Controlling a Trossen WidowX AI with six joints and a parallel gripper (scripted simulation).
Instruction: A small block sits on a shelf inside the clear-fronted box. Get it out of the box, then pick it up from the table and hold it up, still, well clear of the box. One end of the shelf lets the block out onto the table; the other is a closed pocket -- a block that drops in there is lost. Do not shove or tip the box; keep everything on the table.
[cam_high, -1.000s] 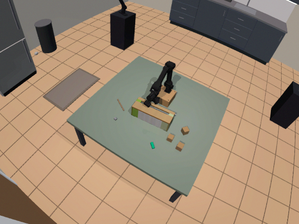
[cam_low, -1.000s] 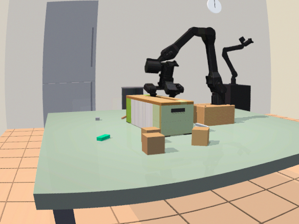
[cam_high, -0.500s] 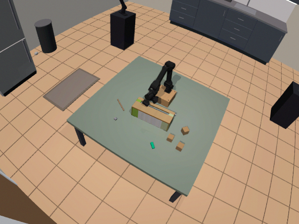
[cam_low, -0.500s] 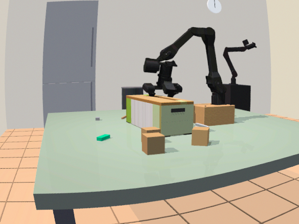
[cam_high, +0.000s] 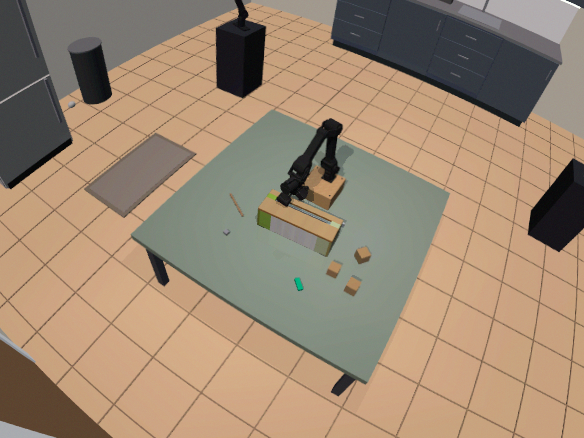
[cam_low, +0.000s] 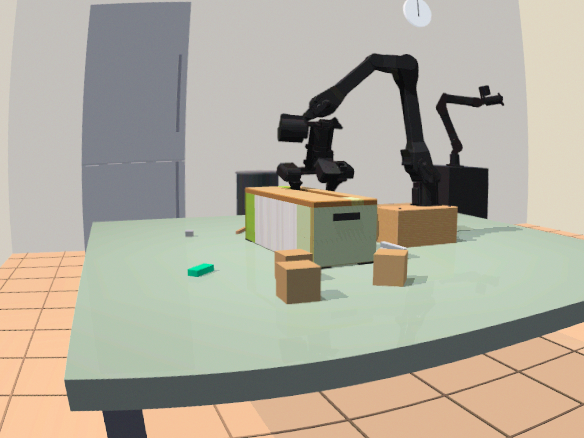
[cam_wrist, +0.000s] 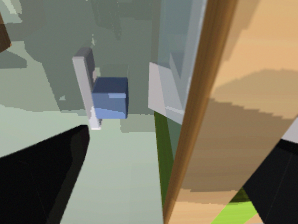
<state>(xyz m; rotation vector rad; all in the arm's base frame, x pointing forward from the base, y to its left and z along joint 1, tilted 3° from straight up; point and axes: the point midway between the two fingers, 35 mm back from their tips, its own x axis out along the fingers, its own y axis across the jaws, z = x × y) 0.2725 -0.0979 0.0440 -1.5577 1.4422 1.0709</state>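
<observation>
My gripper tip is 70 mm above the blue block, 30 mm to the left of it and 10 mm past it. Also, from my gripper tip: grey cube (290 mm ahead, 150 mm to the right, 80 mm below); then wooden stick (210 mm to the right, 120 mm ahead, 90 mm below); then box (130 mm to the left, 30 mm below, 30 mm ahead).
</observation>
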